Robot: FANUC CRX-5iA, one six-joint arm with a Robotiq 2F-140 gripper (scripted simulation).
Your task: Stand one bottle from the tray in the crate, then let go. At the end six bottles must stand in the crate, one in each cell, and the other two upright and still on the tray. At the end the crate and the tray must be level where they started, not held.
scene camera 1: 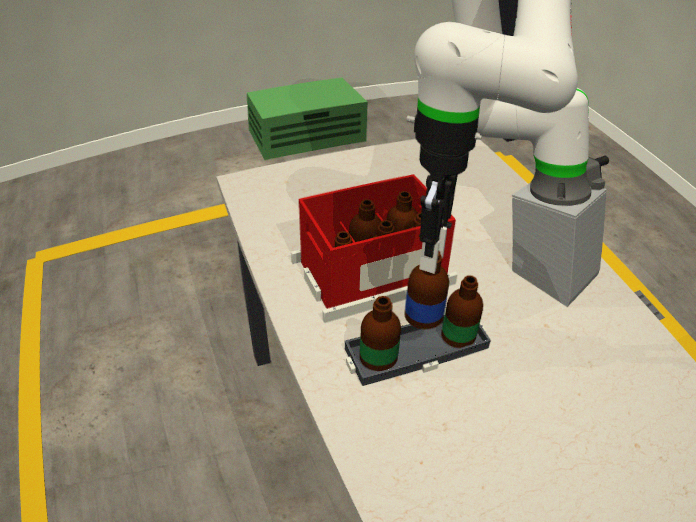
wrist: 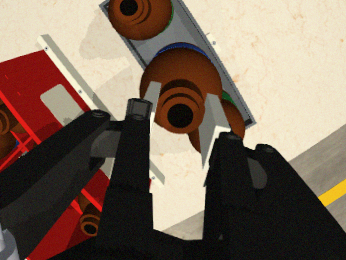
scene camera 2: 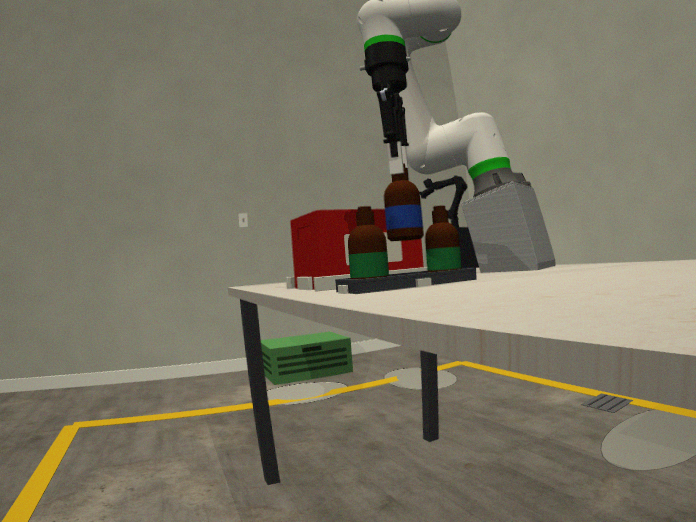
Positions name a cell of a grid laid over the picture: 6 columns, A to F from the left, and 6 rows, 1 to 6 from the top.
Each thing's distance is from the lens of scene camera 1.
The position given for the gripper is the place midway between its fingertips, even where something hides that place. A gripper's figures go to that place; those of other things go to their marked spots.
gripper (scene camera 1: D4): 1.02 m
red crate (scene camera 1: C4): 1.16 m
dark grey tray (scene camera 1: D4): 1.18 m
